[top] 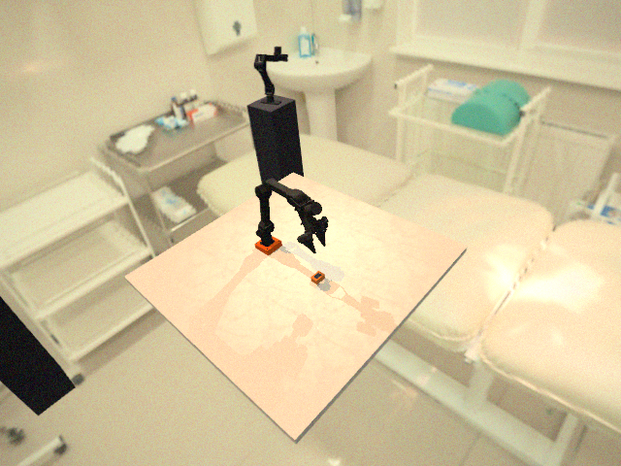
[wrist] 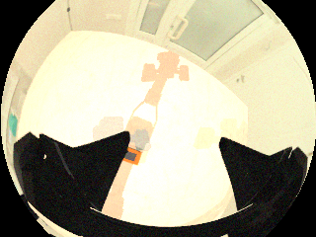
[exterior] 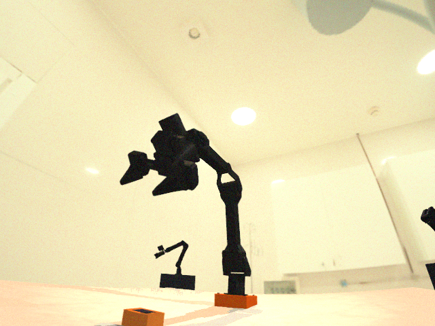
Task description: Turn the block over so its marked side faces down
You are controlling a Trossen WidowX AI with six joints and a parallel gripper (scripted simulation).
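Right now my gripper tip is 5 cm past the orange block, 2 cm to the right of it and 22 cm above it.
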